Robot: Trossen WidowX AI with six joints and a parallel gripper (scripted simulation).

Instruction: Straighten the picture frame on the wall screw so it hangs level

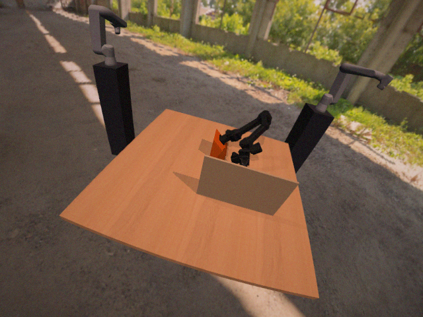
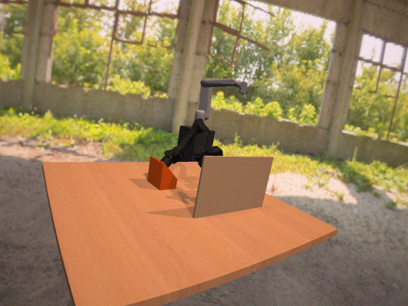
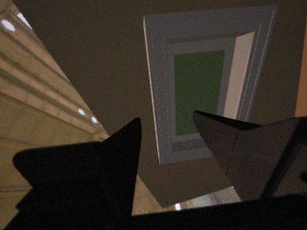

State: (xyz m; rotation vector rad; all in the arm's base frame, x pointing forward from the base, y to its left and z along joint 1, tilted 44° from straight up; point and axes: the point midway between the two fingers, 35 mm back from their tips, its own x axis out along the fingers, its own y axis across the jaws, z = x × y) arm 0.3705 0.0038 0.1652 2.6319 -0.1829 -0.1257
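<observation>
Now: the picture frame 50 mm below my gripper tip, 50 mm ahead of it and 10 mm to the left of it. From my gripper tip the other things lie so: wall panel (60 mm ahead, 50 mm below, 10 mm to the left).
</observation>
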